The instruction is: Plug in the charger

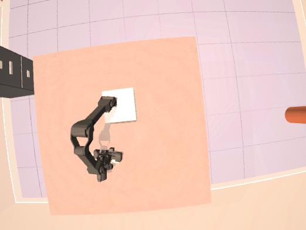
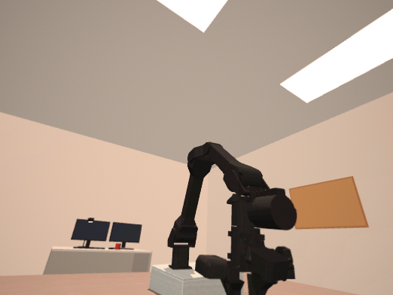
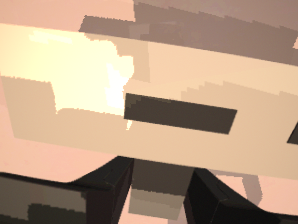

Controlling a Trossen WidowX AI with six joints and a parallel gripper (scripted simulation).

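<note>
Right now the two-prong charger is 2 cm ahead of my gripper tip and 1 cm above it.
</note>
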